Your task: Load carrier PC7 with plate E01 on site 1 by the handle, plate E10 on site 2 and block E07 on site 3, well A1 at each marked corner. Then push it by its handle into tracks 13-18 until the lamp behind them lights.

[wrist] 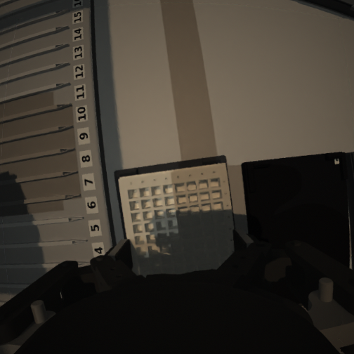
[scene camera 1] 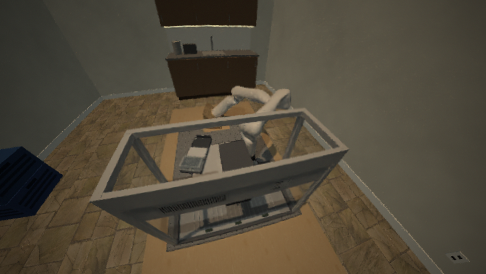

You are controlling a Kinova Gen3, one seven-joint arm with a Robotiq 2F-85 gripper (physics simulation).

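Frame: origin at the arm's base, x left, y back, z up, level; metres.
Where they show: arm's base, origin of its link: point(scene camera 1: 215, 113).
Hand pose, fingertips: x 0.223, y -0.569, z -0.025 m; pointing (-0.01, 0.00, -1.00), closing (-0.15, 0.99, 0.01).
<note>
Each offset is from my fingertips to the centre of the thing. "pt": to the spot under its first point.
My gripper point(wrist: 181, 246) is shut on a cream block point(wrist: 175, 200) with square wells, its label unreadable, at the lower middle of the wrist view. A black rim shows around the block's far edge; I cannot tell whether the block touches it. In the scene view, carrier PC7 {pt dx -0.304, dy +0.265, dz -0.020 m} point(scene camera 1: 202, 141) lies left of the dark cover, its far end bare black. A white plate {dx -0.321, dy +0.151, dz -0.013 m} point(scene camera 1: 198, 151) sits on its middle and a grey gridded plate {dx -0.335, dy +0.047, dz +0.003 m} point(scene camera 1: 192, 163) on its near end. The gripper is largely hidden there. The numbered tracks point(wrist: 78, 52) run along the wrist view's left.
A black carrier surface point(wrist: 295, 200) lies right of the block. A pale deck panel point(wrist: 275, 75) stretches beyond it. In the scene view, the grey enclosure frame point(scene camera 1: 220, 186) crosses in front, a dark cover {pt dx -0.071, dy -0.255, dz +0.429 m} point(scene camera 1: 236, 155) lies beneath the arm, and a blue crate point(scene camera 1: 25, 182) stands at the left.
</note>
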